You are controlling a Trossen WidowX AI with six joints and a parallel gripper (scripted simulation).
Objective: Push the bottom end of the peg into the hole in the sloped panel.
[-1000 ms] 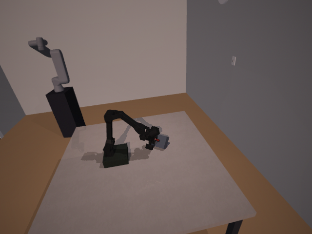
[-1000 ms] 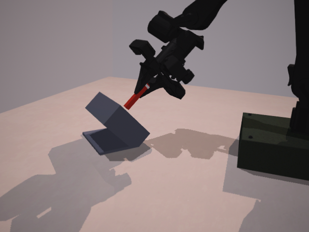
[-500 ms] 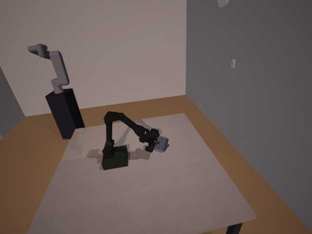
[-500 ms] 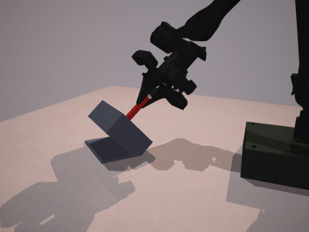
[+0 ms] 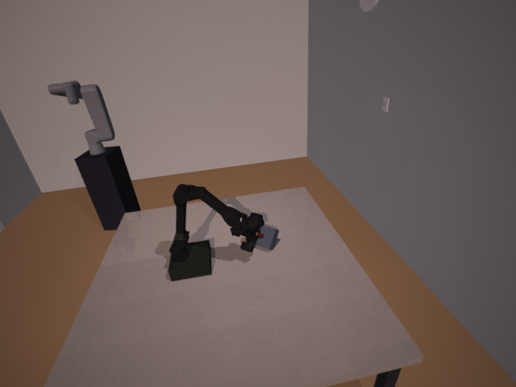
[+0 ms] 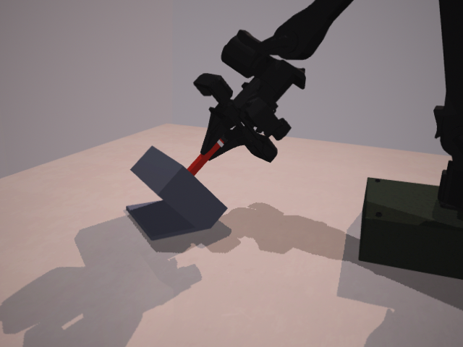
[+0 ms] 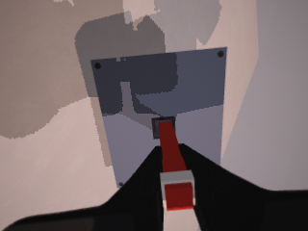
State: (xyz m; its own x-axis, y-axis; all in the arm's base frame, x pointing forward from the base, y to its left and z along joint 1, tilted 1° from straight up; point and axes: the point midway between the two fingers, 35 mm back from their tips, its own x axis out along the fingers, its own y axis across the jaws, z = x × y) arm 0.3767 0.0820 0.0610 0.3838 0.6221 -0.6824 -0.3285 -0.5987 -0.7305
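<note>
Right now the sloped grey panel is 50 mm below my gripper tip, 40 mm to the left of it and 20 mm ahead of it. Also, from my gripper tip: red square peg (10 mm to the right, 10 mm behind, 10 mm above).
</note>
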